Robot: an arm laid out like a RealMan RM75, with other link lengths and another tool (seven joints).
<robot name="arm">
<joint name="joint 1" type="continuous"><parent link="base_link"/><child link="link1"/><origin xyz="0 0 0.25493" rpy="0 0 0"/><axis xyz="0 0 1"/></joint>
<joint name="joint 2" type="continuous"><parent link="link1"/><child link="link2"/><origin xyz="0 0 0" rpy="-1.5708 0 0"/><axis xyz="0 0 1"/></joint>
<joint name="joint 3" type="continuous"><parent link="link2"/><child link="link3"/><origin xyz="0 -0.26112 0" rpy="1.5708 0 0"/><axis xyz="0 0 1"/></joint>
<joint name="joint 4" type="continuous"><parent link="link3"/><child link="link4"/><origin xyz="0 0 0" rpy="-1.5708 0 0"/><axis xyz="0 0 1"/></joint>
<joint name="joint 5" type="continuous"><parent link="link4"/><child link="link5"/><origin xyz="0 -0.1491 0" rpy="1.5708 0 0"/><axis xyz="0 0 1"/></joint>
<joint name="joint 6" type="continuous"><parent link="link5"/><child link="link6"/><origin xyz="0 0 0" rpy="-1.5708 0 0"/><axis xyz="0 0 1"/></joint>
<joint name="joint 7" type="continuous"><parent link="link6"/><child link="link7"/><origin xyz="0 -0.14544 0" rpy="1.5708 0 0"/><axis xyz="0 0 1"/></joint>
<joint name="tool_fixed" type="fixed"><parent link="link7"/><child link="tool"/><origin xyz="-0.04 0.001 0.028" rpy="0 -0.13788 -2.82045"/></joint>
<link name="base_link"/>
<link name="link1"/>
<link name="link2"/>
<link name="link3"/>
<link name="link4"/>
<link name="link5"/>
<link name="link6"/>
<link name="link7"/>
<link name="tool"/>
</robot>
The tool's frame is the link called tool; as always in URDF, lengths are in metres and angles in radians. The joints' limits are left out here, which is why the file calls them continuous.
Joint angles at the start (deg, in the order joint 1, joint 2, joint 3, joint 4, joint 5, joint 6, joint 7):
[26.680 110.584 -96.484 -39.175 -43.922 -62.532 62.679]
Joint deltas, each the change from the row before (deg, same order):
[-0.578 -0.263 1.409 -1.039 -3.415 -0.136 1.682]
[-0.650 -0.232 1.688 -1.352 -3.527 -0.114 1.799]
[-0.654 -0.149 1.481 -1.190 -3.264 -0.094 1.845]
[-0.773 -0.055 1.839 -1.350 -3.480 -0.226 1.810]
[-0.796 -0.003 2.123 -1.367 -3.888 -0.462 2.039]
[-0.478 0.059 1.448 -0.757 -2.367 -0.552 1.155]
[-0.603 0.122 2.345 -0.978 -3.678 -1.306 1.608]
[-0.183 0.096 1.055 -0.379 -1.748 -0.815 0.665]
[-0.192 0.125 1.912 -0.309 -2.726 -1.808 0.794]
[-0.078 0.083 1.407 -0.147 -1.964 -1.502 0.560]
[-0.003 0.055 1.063 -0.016 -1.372 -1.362 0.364]
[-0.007 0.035 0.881 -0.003 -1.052 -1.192 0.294]
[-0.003 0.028 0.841 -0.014 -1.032 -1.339 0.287]
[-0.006 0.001 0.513 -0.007 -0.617 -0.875 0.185]
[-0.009 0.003 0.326 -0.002 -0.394 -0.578 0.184]
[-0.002 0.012 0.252 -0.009 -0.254 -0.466 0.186]
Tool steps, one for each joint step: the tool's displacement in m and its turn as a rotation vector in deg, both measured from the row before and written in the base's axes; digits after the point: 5 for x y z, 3 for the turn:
[0.00335 -0.00176 -0.00010 -0.617 -1.490 0.033]
[0.00306 -0.00133 0.00106 -0.349 -1.419 -0.004]
[0.00360 -0.00133 0.00041 -0.469 -1.302 -0.316]
[0.00386 -0.00141 0.00114 -0.222 -1.294 -0.336]
[0.00453 -0.00156 0.00118 -0.323 -1.407 -0.475]
[0.00270 -0.00125 0.00089 -0.213 -0.747 -0.241]
[0.00381 -0.00245 0.00116 -0.520 -1.126 -0.154]
[0.00126 -0.00156 -0.00009 -0.432 -0.538 0.109]
[0.00208 -0.00295 0.00028 -0.817 -0.736 0.348]
[0.00138 -0.00240 0.00011 -0.751 -0.485 0.295]
[0.00065 -0.00217 0.00011 -0.716 -0.225 0.325]
[0.00046 -0.00191 0.00029 -0.618 -0.103 0.269]
[0.00020 -0.00237 0.00018 -0.754 -0.063 0.368]
[0.00013 -0.00158 0.00019 -0.503 -0.020 0.234]
[0.00011 -0.00105 0.00011 -0.371 0.022 0.097]
[-0.00010 -0.00079 0.00017 -0.303 0.095 0.058]

